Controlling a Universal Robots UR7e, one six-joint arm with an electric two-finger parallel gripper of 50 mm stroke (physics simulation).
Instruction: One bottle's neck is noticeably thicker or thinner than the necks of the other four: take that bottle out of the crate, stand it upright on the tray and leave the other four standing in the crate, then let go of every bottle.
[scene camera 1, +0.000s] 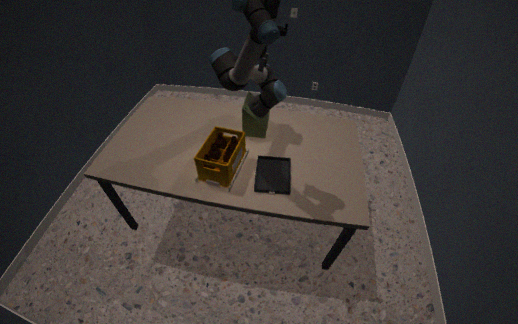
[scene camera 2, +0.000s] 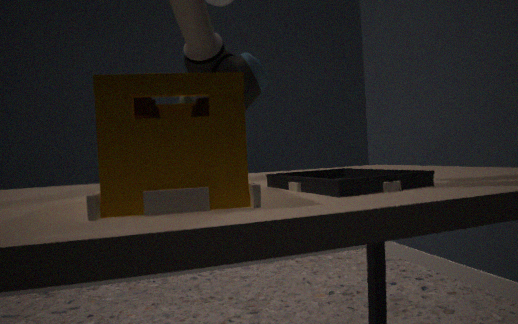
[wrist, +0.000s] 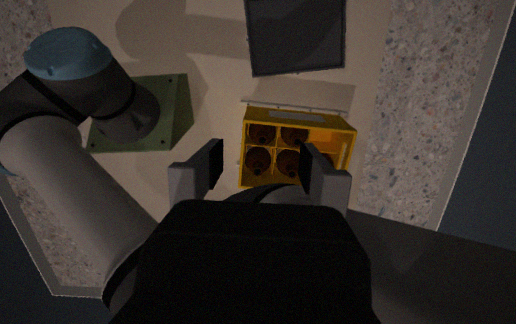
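Seen in the pictures: gripper, between the fingertips: (scene camera 1: 261, 68) (wrist: 261, 156); arm's base, origin of its link: (scene camera 1: 256, 107) (wrist: 130, 115).
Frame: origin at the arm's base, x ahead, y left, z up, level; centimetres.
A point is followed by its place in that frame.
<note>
A yellow crate (scene camera 1: 212, 175) @(y -19.5, x 51.9, z -8.5 cm) (scene camera 2: 172, 155) @(y -19.8, x 51.9, z -8.6 cm) (wrist: 256, 117) @(y -5.1, x 30.4, z -2.2 cm) stands on the table. In the wrist view, brown bottles stand in it: two in the upper row (wrist: 261, 134) @(y -8.9, x 31.2, z 0.1 cm) (wrist: 294, 135) @(y -10.4, x 39.2, z -0.5 cm), two in the lower row (wrist: 258, 161) @(y -17.3, x 29.3, z -2.5 cm) (wrist: 289, 162) @(y -18.9, x 37.6, z -3.2 cm), and one at lower right (wrist: 327, 159) @(y -20.0, x 48.2, z -4.7 cm), mostly hidden by a finger. The upper right compartment is empty. Neck thicknesses cannot be told apart. A dark, empty tray (scene camera 1: 273, 176) @(y 12.8, x 44.2, z -15.3 cm) (scene camera 2: 345, 187) @(y 3.9, x 55.4, z -14.5 cm) (wrist: 297, 40) @(y 11.1, x 43.4, z -15.3 cm) lies beside the crate. My gripper (scene camera 1: 275, 44) (wrist: 261, 156) @(y 4.1, x 33.0, z 43.3 cm) is open and empty, high above the table; it does not show in scene camera 2.
The arm stands on a green base block (scene camera 1: 255, 126) @(y 0.4, x 11.1, z -6.7 cm) (wrist: 181, 120) @(y -3.9, x 10.7, z -4.4 cm) behind the crate and tray. Pale low strips and blocks (scene camera 2: 176, 201) @(y -19.8, x 53.1, z -14.3 cm) (wrist: 295, 106) @(y -6.4, x 41.4, z -13.9 cm) border the crate, and small pale blocks (scene camera 2: 392, 186) @(y 12.0, x 56.4, z -15.0 cm) touch the tray. The table's front edge (scene camera 2: 300, 220) @(y -9.5, x 65.0, z -16.1 cm) runs close to both.
</note>
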